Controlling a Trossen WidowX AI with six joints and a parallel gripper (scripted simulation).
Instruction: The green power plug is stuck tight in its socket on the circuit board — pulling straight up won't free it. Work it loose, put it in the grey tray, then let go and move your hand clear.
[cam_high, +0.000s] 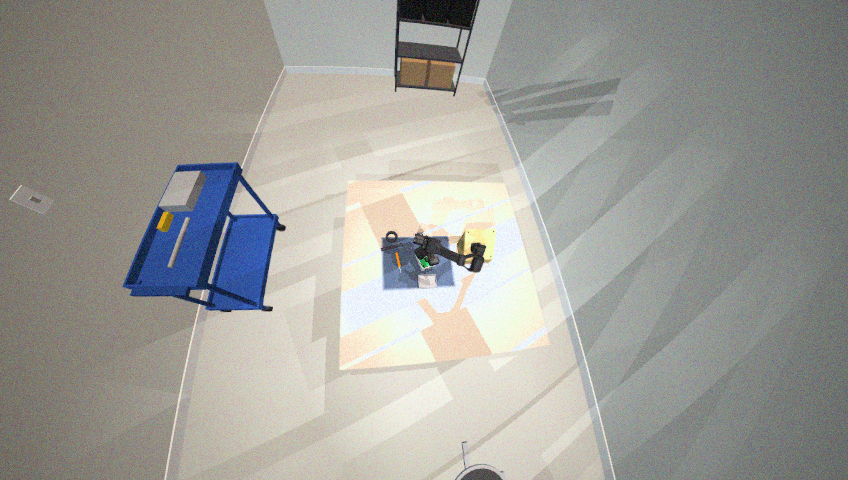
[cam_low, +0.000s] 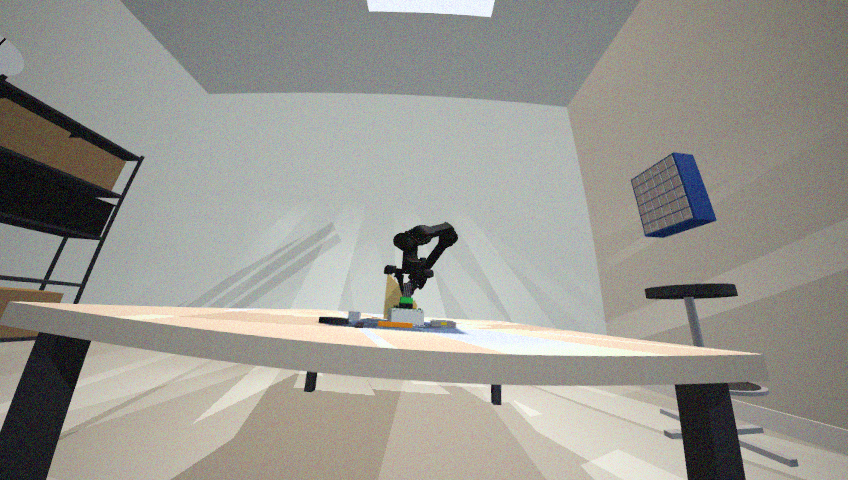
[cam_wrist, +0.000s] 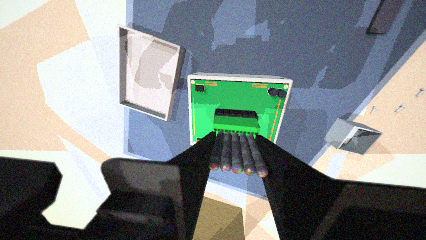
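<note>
My gripper tip is 1 cm above the green power plug. From my gripper tip the other things lie so: blue mat: 5 cm ahead, 11 cm below; then dark bar: 21 cm ahead, 12 cm to the right, 10 cm below.
</note>
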